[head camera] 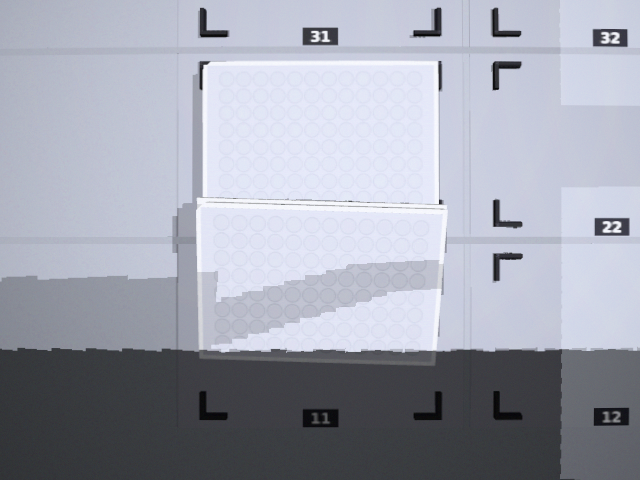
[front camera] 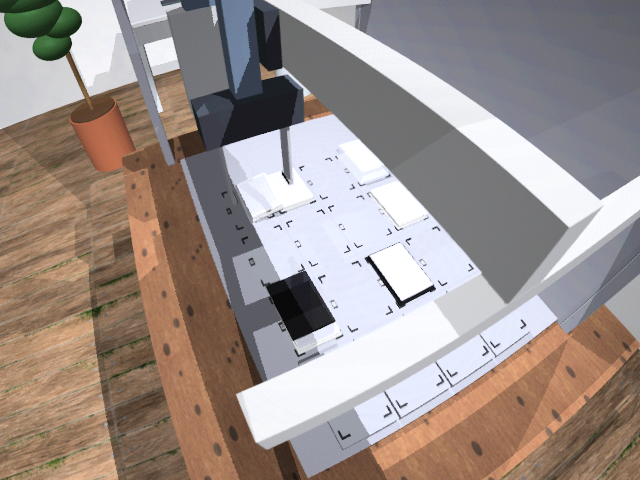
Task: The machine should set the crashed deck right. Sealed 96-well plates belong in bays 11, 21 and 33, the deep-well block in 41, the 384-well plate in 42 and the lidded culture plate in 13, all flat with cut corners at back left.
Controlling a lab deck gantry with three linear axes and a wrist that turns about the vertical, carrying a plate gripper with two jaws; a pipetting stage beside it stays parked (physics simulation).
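Frame: origin at the robot's base, x down, y right, z back, level; metres.
Where they show: gripper, fingertip midpoint: (front camera: 260,188); robot's base, link origin: (head camera: 206,412) (front camera: 223,194).
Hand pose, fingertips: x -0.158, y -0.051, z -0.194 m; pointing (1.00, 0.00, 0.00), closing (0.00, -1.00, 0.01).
Observation:
Each offset is from my fingertips to the top centre of the thing. "spot": to the spot under its first point.
A pale sealed 96-well plate @(dx +0.143, dy -0.099, dz +0.130 m) (front camera: 301,190) (head camera: 320,129) lies in bay 21. A second one @(dx +0.130, dy -0.023, dz +0.131 m) (front camera: 254,197) (head camera: 320,310) lies tilted over bay 11, its bay-21 side raised onto the first plate's edge. My gripper (front camera: 261,192) is open above these two, jaws wide apart; it does not show in the head view. The deep-well block @(dx +0.116, dy -0.313, dz +0.130 m) (front camera: 364,161) is around bay 41, partly behind the beam. The pale 384-well plate @(dx +0.143, dy -0.313, dz -0.034 m) (front camera: 399,204) is around bay 42. A black-edged sealed plate @(dx +0.143, dy -0.206, dz -0.198 m) (front camera: 401,272) lies flat around bay 33. A black slab @(dx +0.135, dy +0.008, dz -0.175 m) (front camera: 301,304) covers most of a pale plate @(dx +0.143, dy +0.008, dz -0.198 m) (front camera: 319,338) around bay 13.
A big grey gantry beam (front camera: 413,113) runs over the right of the deck, and a white crossbar (front camera: 361,361) over its front. A grey panel (front camera: 199,56) stands behind the dark gripper head (front camera: 248,116). Black corner brackets @(spot: dx +0.158, dy +0.048, dz +0.192 m) (head camera: 211,408) mark the bays. Shadow falls across bay 11.

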